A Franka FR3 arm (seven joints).
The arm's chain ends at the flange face. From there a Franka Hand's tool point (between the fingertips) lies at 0.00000 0.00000 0.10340 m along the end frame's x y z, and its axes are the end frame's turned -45 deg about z.
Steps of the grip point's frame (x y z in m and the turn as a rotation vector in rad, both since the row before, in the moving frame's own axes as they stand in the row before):
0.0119, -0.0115, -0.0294, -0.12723, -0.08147, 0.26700
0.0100, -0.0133, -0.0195, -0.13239, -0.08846, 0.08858
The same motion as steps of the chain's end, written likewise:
-0.0010, -0.0320, -0.0282, -0.14757, 0.03236, 0.26700
-0.0048, -0.0327, -0.0182, -0.15616, 0.03106, 0.08858

